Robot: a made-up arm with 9 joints. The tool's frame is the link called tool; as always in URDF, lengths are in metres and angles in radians. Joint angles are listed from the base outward.
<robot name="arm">
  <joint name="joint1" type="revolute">
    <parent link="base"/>
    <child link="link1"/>
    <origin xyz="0.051 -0.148 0.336" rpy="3.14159 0 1.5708"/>
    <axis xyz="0 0 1"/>
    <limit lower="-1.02" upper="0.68"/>
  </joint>
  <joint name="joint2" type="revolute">
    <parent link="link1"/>
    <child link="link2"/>
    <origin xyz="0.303 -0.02 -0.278" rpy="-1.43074 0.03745 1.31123"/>
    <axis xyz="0 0 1"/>
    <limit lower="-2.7" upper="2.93"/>
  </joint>
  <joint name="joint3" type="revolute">
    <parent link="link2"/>
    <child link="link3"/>
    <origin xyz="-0.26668 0.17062 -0.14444" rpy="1.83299 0 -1.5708"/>
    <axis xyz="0 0 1"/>
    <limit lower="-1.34" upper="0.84"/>
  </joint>
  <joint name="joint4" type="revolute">
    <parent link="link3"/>
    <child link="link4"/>
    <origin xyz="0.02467 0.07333 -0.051" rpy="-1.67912 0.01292 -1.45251"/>
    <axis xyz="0 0 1"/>
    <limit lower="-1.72" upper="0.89"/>
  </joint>
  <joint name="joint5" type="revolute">
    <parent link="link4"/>
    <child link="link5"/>
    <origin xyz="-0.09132 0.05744 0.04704" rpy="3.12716 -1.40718 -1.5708"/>
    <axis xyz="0 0 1"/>
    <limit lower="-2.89" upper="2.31"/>
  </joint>
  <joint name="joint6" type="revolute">
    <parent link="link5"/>
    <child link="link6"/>
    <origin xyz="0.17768 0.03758 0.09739" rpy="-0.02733 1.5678 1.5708"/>
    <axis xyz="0 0 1"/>
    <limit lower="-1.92" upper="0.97"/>
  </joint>
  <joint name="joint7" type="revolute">
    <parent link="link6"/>
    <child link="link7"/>
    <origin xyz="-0.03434 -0.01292 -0.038" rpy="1.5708 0 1.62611"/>
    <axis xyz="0 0 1"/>
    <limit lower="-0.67" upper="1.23"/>
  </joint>
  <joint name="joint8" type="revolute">
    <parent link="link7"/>
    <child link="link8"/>
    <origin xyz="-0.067 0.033 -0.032" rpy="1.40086 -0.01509 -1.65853"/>
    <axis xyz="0 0 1"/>
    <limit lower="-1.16" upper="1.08"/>
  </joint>
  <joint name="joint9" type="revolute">
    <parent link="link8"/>
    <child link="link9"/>
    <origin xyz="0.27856 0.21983 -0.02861" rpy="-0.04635 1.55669 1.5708"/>
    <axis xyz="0 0 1"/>
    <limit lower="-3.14" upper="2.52"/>
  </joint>
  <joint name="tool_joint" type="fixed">
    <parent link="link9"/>
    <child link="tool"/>
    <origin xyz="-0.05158 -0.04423 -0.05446" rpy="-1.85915 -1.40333 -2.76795"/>
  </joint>
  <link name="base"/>
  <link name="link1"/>
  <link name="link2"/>
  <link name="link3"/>
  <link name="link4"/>
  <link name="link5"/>
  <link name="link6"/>
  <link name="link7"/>
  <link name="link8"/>
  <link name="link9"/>
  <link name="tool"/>
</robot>
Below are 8 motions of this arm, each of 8 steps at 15 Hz.
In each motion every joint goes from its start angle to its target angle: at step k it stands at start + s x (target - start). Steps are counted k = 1, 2, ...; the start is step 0. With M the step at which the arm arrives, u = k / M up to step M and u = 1 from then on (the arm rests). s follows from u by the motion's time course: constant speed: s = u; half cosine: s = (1 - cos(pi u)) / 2; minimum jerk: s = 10 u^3 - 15 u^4 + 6 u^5.
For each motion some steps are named. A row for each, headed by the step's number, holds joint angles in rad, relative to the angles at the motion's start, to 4 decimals.
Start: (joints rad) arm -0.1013 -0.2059 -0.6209 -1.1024 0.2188 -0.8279 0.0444 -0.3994 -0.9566
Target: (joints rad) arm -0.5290 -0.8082 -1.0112 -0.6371 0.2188 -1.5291 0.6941 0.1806 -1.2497
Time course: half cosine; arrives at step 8
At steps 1, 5, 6, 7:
1: -0.0163 -0.0229 -0.0149 0.0177 0.0000 -0.0267 0.0247 0.0221 -0.0112
5: -0.2957 -0.4164 -0.2698 0.3217 0.0000 -0.4848 0.4492 0.4010 -0.2026
6: -0.3651 -0.5141 -0.3331 0.3972 0.0000 -0.5985 0.5546 0.4951 -0.2502
7: -0.4114 -0.5794 -0.3754 0.4476 0.0000 -0.6745 0.6250 0.5579 -0.2819

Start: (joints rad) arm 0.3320 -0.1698 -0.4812 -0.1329 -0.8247 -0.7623 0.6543 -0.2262 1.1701
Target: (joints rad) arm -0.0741 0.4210 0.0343 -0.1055 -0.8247 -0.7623 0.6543 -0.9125 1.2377
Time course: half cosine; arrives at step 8
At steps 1, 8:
1: -0.0155 0.0225 0.0196 0.0010 0.0000 0.0000 0.0000 -0.0261 0.0026
8: -0.4061 0.5908 0.5155 0.0274 0.0000 0.0000 0.0000 -0.6863 0.0676

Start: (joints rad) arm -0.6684 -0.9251 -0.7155 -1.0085 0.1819 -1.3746 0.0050 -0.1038 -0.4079
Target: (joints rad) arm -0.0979 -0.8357 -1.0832 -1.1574 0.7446 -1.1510 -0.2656 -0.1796 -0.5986
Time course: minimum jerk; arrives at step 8
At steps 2, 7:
2: 0.0591 0.0093 -0.0381 -0.0154 0.0582 0.0231 -0.0280 -0.0078 -0.0197
7: 0.5613 0.0880 -0.3618 -0.1465 0.5537 0.2200 -0.2663 -0.0746 -0.1876

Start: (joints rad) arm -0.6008 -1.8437 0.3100 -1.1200 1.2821 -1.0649 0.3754 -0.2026 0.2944
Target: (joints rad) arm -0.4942 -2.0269 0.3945 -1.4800 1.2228 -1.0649 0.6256 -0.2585 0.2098
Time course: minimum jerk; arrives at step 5
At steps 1, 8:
1: 0.0062 -0.0106 0.0049 -0.0209 -0.0034 0.0000 0.0145 -0.0032 -0.0049
8: 0.1066 -0.1832 0.0845 -0.3600 -0.0593 0.0000 0.2502 -0.0559 -0.0846

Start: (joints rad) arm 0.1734 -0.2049 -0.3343 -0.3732 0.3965 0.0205 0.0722 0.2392 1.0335
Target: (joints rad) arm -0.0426 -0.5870 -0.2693 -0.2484 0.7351 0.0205 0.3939 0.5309 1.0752
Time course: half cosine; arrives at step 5
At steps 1, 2, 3, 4, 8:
1: -0.0206 -0.0365 0.0062 0.0119 0.0323 0.0000 0.0307 0.0279 0.0040
2: -0.0746 -0.1320 0.0225 0.0431 0.1170 0.0000 0.1111 0.1008 0.0144
3: -0.1414 -0.2501 0.0425 0.0817 0.2216 0.0000 0.2106 0.1909 0.0273
4: -0.1954 -0.3456 0.0588 0.1129 0.3063 0.0000 0.2910 0.2638 0.0377
8: -0.2160 -0.3821 0.0650 0.1248 0.3386 0.0000 0.3217 0.2917 0.0417

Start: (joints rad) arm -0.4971 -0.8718 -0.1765 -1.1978 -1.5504 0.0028 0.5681 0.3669 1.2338
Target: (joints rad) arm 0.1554 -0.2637 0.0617 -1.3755 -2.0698 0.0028 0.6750 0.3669 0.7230
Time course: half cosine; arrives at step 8
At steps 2, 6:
2: 0.0956 0.0891 0.0349 -0.0260 -0.0761 0.0000 0.0157 0.0000 -0.0748
6: 0.5569 0.5190 0.2033 -0.1517 -0.4433 0.0000 0.0912 0.0000 -0.4360

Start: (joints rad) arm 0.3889 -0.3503 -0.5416 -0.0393 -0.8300 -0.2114 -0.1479 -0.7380 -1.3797
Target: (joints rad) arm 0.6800 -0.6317 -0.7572 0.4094 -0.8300 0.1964 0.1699 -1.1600 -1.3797
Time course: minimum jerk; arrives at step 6
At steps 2, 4, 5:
2: 0.0611 -0.0591 -0.0452 0.0942 0.0000 0.0856 0.0667 -0.0886 0.0000
4: 0.2300 -0.2223 -0.1704 0.3545 0.0000 0.3222 0.2511 -0.3334 0.0000
5: 0.2808 -0.2714 -0.2079 0.4328 0.0000 0.3933 0.3065 -0.4070 0.0000

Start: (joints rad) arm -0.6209 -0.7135 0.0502 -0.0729 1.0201 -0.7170 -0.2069 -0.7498 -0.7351
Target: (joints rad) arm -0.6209 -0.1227 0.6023 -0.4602 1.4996 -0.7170 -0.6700 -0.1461 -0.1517
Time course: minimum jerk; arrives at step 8
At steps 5, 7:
5: 0.0000 0.4282 0.4002 -0.2807 0.3475 0.0000 -0.3357 0.4376 0.4228
7: 0.0000 0.5813 0.5432 -0.3811 0.4718 0.0000 -0.4557 0.5940 0.5740

